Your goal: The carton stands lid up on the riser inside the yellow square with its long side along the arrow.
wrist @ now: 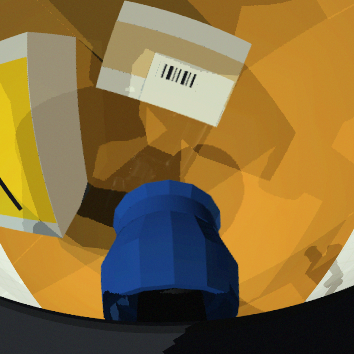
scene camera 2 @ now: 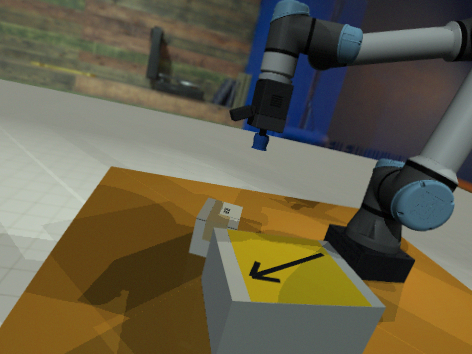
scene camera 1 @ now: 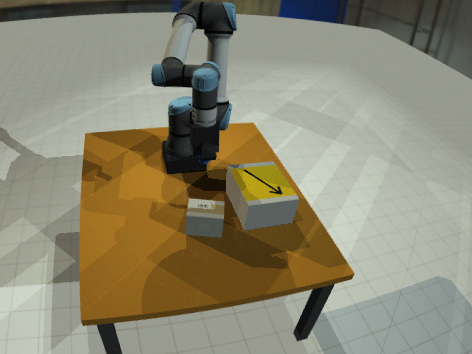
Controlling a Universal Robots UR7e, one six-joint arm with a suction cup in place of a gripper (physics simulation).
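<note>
The carton [scene camera 1: 204,223] [scene camera 2: 199,238] [wrist: 124,54] stands on the table, its face with a tan tape strip and white barcode label turned up. It is beside the grey riser [scene camera 1: 269,214] [scene camera 2: 300,327] [wrist: 57,125], apart from it. The riser's top bears the yellow square [scene camera 1: 252,191] [scene camera 2: 315,290] [wrist: 12,125] with a black arrow [scene camera 1: 262,182] [scene camera 2: 287,264] [wrist: 10,194]; no carton is on it. My gripper, a blue suction cup [scene camera 1: 203,161] [scene camera 2: 260,143] [wrist: 169,240], is open and holds nothing. It hangs above the table, on the arm base's side of the carton.
The orange table [scene camera 1: 115,270] [scene camera 2: 45,310] [wrist: 290,220] carries the arm's dark base [scene camera 1: 185,164] [scene camera 2: 372,260], behind the carton and riser in scene camera 1. The riser stands near the table's right edge there, higher than the carton.
</note>
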